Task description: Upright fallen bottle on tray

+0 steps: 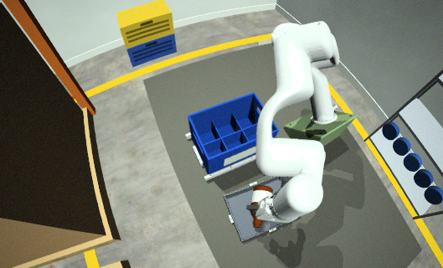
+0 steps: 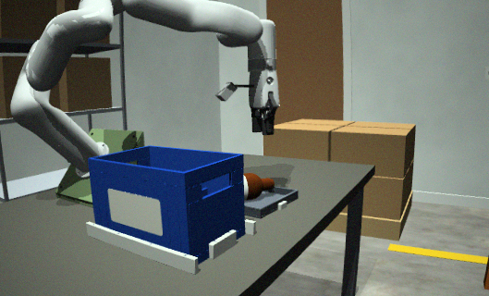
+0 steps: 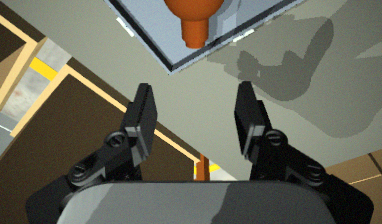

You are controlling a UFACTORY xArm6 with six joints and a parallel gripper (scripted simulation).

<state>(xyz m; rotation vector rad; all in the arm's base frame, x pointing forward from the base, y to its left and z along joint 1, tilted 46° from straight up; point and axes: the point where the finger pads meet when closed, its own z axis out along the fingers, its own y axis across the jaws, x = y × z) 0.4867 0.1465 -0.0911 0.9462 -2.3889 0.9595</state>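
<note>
Now: hand 3 cm past the brown bottle, 4 cm to the left of it and 16 cm above it. Also, from my hand: grey tray 5 cm behind, 3 cm to the right, 19 cm below; then blue crate 9 cm behind, 32 cm to the right, 12 cm below.
</note>
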